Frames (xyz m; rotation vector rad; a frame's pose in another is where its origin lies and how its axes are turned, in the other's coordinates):
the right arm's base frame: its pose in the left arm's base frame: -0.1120 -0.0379 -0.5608 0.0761 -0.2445 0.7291
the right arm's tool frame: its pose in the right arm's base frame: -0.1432 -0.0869 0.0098 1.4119 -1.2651 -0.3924
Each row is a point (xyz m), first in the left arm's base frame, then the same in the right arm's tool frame.
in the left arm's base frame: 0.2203 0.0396 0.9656
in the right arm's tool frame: 0.9510 0.8058 -1.0254
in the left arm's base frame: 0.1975 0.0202 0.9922
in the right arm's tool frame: 0.9561 0.8447 -1.0174
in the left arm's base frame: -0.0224 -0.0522 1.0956
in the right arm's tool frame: 0.8775 1.0798 -0.9640
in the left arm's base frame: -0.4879 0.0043 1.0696
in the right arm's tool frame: 0.4944 1.3463 -0.9114
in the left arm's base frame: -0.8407 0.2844 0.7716
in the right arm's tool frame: -0.0416 1.2861 -0.9394
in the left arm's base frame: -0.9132 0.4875 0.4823
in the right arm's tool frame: -0.3312 1.0717 -0.9589
